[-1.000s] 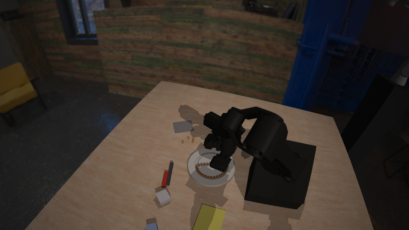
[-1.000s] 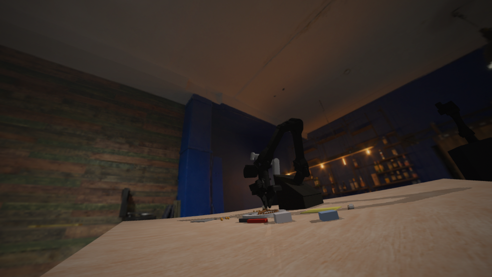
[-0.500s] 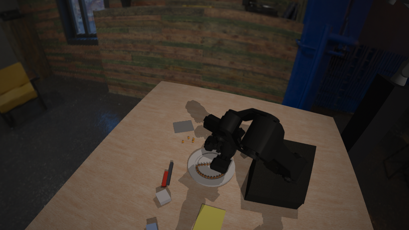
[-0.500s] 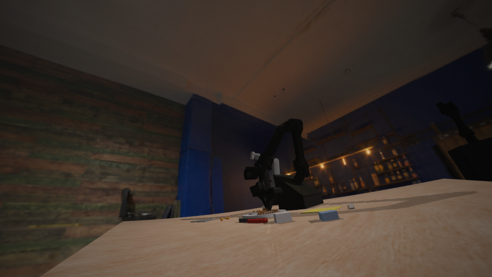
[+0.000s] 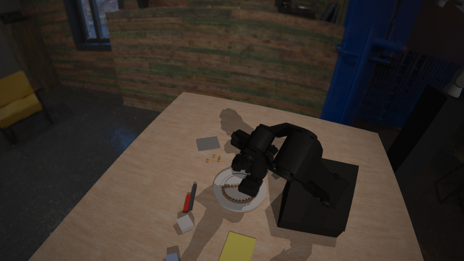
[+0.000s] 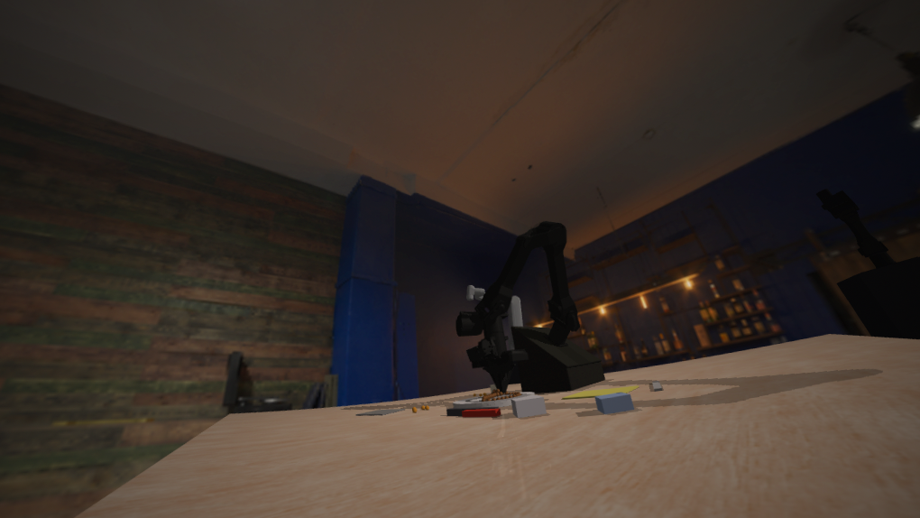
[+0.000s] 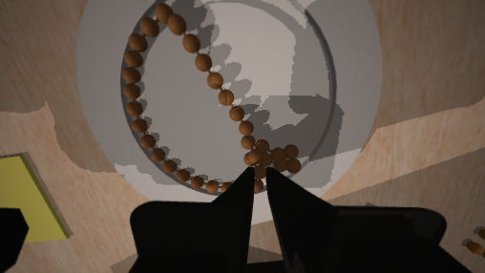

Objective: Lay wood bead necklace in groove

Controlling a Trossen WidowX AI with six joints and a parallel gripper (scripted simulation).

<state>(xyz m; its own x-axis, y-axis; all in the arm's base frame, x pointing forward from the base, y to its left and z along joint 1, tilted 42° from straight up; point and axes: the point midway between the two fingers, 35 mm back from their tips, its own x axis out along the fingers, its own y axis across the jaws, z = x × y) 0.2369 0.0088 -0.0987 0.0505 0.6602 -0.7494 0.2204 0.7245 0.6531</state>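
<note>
The round white bead board lies 5 cm ahead of my gripper tip, 1 cm to the left of it and 1 cm below it. Round my gripper tip: dark bar: 21 cm ahead, 11 cm to the left, 1 cm below; then yellow sheet: 26 cm to the left, 2 cm below; then pale cube: 10 cm to the right, 9 cm behind.
</note>
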